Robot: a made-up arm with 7 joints. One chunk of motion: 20 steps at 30 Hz.
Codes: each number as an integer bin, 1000 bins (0 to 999) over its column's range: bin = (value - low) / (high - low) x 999, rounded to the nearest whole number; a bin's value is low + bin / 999 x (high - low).
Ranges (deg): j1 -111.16..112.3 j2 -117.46..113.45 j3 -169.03..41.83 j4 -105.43..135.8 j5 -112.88..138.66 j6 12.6..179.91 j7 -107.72..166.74
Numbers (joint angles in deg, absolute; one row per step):
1: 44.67 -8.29 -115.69 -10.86 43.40 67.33 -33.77
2: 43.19 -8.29 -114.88 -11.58 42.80 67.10 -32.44
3: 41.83 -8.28 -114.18 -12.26 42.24 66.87 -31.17
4: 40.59 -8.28 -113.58 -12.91 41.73 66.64 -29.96
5: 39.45 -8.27 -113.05 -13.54 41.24 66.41 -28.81
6: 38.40 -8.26 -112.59 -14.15 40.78 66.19 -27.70
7: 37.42 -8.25 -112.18 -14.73 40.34 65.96 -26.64
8: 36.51 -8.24 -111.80 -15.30 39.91 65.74 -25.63
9: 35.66 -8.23 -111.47 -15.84 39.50 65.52 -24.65
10: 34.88 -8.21 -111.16 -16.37 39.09 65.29 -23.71
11: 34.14 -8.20 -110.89 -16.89 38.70 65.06 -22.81
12: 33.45 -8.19 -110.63 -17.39 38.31 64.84 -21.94
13: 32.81 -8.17 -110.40 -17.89 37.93 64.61 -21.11
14: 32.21 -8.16 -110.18 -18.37 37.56 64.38 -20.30
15: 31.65 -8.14 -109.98 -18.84 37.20 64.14 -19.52
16: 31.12 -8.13 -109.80 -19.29 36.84 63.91 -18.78
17: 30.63 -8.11 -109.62 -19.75 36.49 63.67 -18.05
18: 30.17 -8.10 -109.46 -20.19 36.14 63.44 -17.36
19: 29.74 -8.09 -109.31 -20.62 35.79 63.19 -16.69
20: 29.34 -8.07 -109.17 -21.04 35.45 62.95 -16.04
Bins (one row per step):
1: 697 472 253 392 621 327 269
2: 690 472 257 389 618 325 274
3: 684 472 260 386 616 324 279
4: 678 472 263 383 614 323 283
5: 673 472 265 381 612 321 287
6: 669 472 267 378 610 320 291
7: 664 472 269 376 609 319 295
8: 660 473 271 373 607 317 299
9: 656 473 273 371 605 316 302
10: 653 473 274 369 604 315 306
11: 650 473 275 367 602 313 309
12: 646 473 277 365 600 312 312
13: 644 473 278 363 599 311 315
14: 641 473 279 361 597 309 318
15: 638 473 280 359 596 308 321
16: 636 473 281 357 595 306 324
17: 634 473 281 355 593 305 326
18: 632 473 282 353 592 304 329
19: 630 473 283 351 590 302 331
20: 628 473 284 349 589 301 334

